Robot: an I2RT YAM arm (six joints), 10 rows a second.
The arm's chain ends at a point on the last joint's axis. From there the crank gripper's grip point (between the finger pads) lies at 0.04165 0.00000 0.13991 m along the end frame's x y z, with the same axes.
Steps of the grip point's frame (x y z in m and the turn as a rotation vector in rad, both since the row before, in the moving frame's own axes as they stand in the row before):
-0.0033, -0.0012, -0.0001, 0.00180, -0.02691, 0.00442
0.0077, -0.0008, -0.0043, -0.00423, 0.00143, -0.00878
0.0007, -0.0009, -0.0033, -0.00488, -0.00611, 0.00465
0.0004, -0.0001, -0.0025, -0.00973, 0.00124, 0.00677
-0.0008, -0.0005, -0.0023, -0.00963, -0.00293, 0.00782
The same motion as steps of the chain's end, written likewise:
0.0005, -0.0011, -0.0012, 0.00180, -0.02691, 0.00442
0.0075, -0.0010, -0.0042, -0.00423, 0.00143, -0.00878
0.0016, -0.0018, -0.0035, -0.00488, -0.00611, 0.00465
0.0002, -0.0017, -0.0024, -0.00973, 0.00124, 0.00677
-0.0004, -0.0022, -0.0024, -0.00963, -0.00293, 0.00782

